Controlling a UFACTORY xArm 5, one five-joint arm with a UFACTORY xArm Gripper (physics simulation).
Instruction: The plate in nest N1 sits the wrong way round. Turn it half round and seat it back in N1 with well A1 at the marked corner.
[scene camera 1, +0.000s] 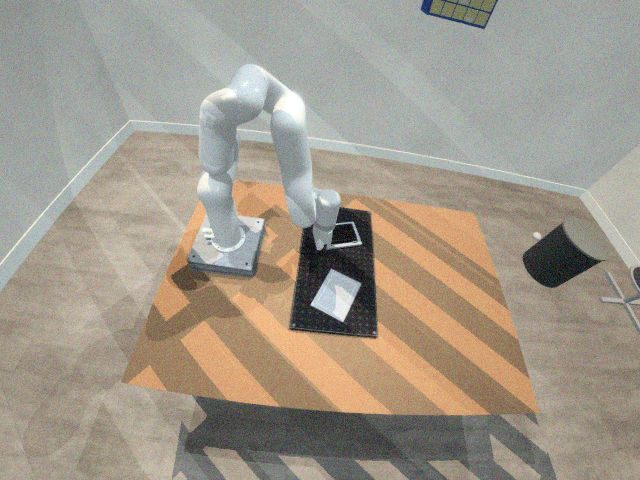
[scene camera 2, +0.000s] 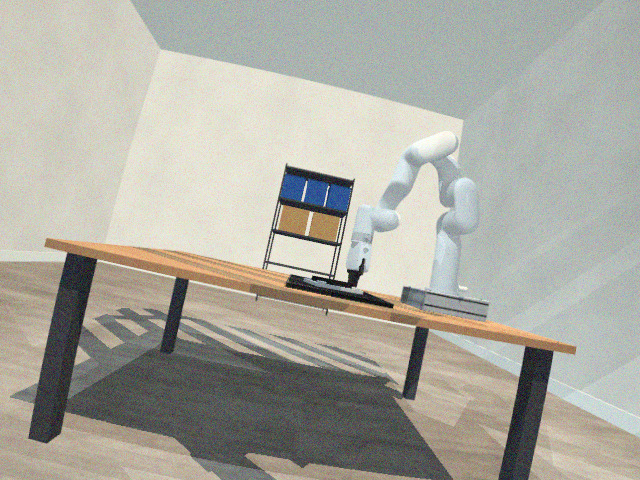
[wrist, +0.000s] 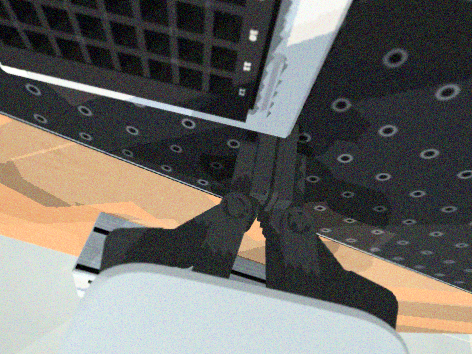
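Observation:
The dark well plate (scene camera 1: 343, 234) (wrist: 150, 45) lies within a pale nest frame (scene camera 1: 357, 233) (wrist: 295, 85) on the black perforated board (scene camera 1: 364, 268) (wrist: 390, 170). In the wrist view its wells face up and the numbers 10, 11 and 12 run along its right side. No A1 mark shows there. My gripper (scene camera 1: 322, 248) (scene camera 2: 353, 285) (wrist: 272, 138) is shut and empty. Its fingertips are low, close to the nest's near corner in the wrist view, which partly hides them. Whether they touch the nest is unclear.
A second pale, flat rectangular piece (scene camera 1: 336, 295) lies turned on the board, nearer the front in scene camera 1. The robot's base (scene camera 1: 227, 258) (scene camera 2: 447, 304) stands on the striped wooden table (scene camera 1: 439, 320), beside the board. A shelf rack (scene camera 2: 312, 209) stands behind the table.

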